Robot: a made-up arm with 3 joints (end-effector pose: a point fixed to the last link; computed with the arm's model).
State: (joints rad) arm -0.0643 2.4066 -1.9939
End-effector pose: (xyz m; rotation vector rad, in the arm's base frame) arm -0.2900 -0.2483 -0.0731 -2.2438 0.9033 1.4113
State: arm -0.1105 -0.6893 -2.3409
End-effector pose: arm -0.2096 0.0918 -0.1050 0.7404 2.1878 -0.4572
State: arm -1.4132 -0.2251 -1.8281
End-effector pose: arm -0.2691 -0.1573 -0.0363 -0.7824 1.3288 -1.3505
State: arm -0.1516 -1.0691 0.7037
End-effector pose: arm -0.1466 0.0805 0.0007 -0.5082 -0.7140 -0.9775
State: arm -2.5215 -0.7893 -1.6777
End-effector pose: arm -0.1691 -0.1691 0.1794 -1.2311 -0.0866 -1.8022
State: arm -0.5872 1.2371 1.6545
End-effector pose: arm -0.4357 -0.1808 0.0917 0.5653 -1.0454 1.2471
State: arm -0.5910 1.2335 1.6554
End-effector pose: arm -0.4360 -0.1802 0.0920 0.5600 -1.0458 1.2469
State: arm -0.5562 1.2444 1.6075
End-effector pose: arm -0.4346 -0.1796 0.0878 0.5632 -1.0227 1.2448
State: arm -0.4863 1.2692 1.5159
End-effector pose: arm -0.4315 -0.1788 0.0794 0.5751 -0.9790 1.2444
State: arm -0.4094 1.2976 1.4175
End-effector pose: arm -0.4280 -0.1775 0.0697 0.5902 -0.9335 1.2488
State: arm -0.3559 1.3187 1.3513
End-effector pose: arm -0.4255 -0.1765 0.0628 0.6027 -0.9041 1.2552
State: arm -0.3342 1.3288 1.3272
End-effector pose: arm -0.4244 -0.1764 0.0600 0.6104 -0.8940 1.2590
